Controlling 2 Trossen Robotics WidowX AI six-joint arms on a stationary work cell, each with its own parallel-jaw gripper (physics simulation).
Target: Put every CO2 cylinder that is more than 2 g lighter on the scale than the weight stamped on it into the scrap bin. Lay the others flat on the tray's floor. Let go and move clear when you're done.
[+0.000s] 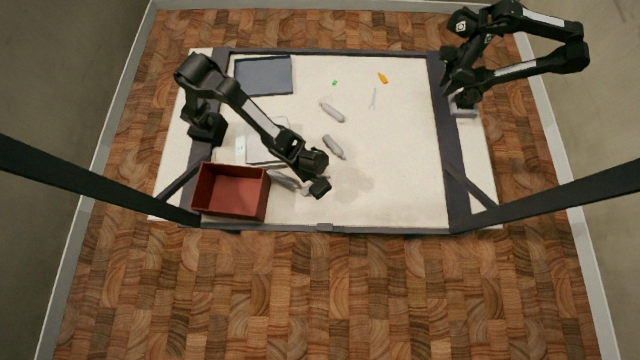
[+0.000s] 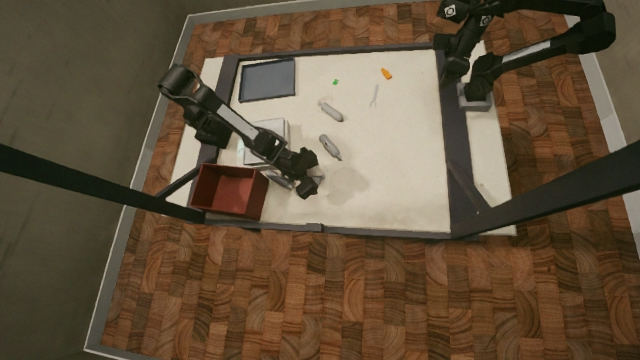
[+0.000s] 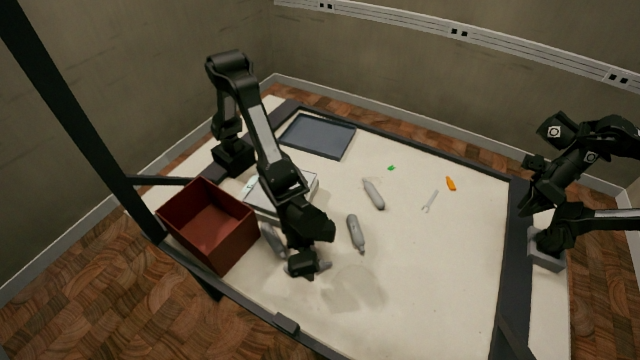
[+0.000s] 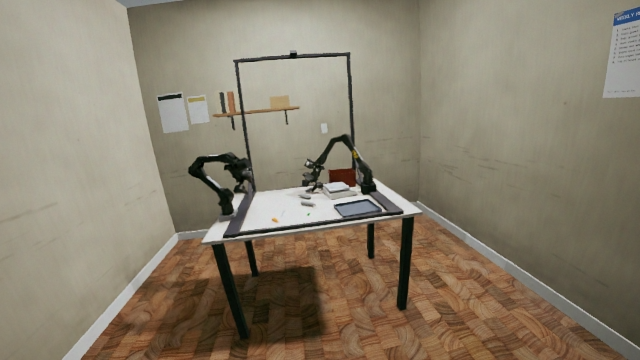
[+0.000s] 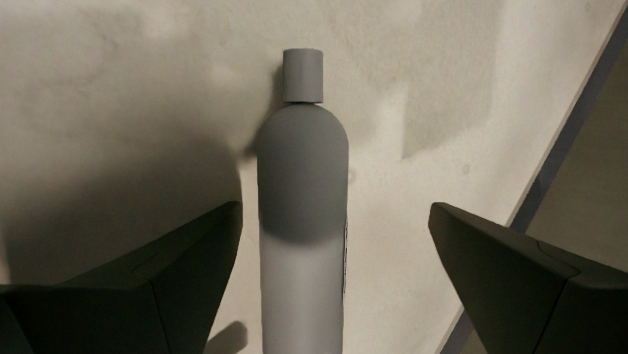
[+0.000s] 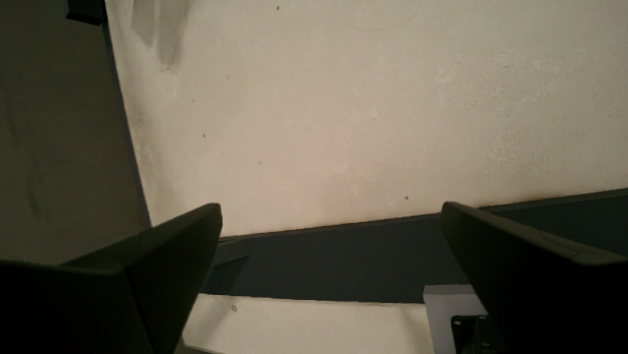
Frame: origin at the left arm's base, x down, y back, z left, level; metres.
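Seen in the pictures: left gripper, fingertip midpoint: (image 4: 309, 189) (image 5: 336, 213); right gripper, fingertip midpoint: (image 1: 441, 91) (image 2: 440, 83) (image 3: 518, 212) (image 4: 249, 188) (image 6: 333, 213); left arm's base, origin of the base link: (image 1: 204, 123) (image 2: 209, 127) (image 3: 231, 148) (image 4: 368, 183); right arm's base, origin of the base link: (image 1: 463, 102) (image 2: 474, 93) (image 3: 547, 245) (image 4: 228, 212).
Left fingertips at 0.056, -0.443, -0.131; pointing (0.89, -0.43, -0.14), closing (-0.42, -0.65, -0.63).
Note:
Offsets run from my left fingertips to a thing's middle, as dx, dy, dz.
My left gripper (image 5: 336, 213) (image 3: 306, 267) is open, low over a grey CO2 cylinder @[+0.000, +0.014, +0.005] (image 5: 302, 190) (image 3: 325, 266) that lies between its spread fingers; the label is edge-on and unreadable. A second cylinder @[+0.000, +0.129, +0.003] (image 1: 284, 180) (image 3: 273, 240) lies beside the red scrap bin @[-0.045, +0.263, -0.088] (image 1: 265, 200) (image 3: 235, 245). Two more cylinders, one @[+0.000, -0.023, +0.159] (image 1: 334, 147) (image 3: 356, 233) nearer and one @[+0.000, +0.015, +0.305] (image 1: 332, 112) (image 3: 373, 194) farther back, lie mid-table. The scale @[-0.032, +0.211, +0.120] (image 1: 257, 150) is partly hidden by my left arm, its reading illegible. The blue-grey tray @[+0.005, +0.321, +0.419] (image 1: 263, 75) (image 3: 320, 136) holds no cylinder. My right gripper (image 6: 333, 213) is open and empty.
A wrench @[+0.014, -0.136, +0.406] (image 1: 373, 99) (image 3: 430, 200), an orange piece @[+0.011, -0.159, +0.513] (image 1: 382, 78) (image 3: 450, 183) and a small green piece @[+0.013, +0.029, +0.449] (image 1: 334, 82) (image 3: 391, 168) lie toward the back of the table. My right arm stays by the right edge. Dark frame beams border the table.

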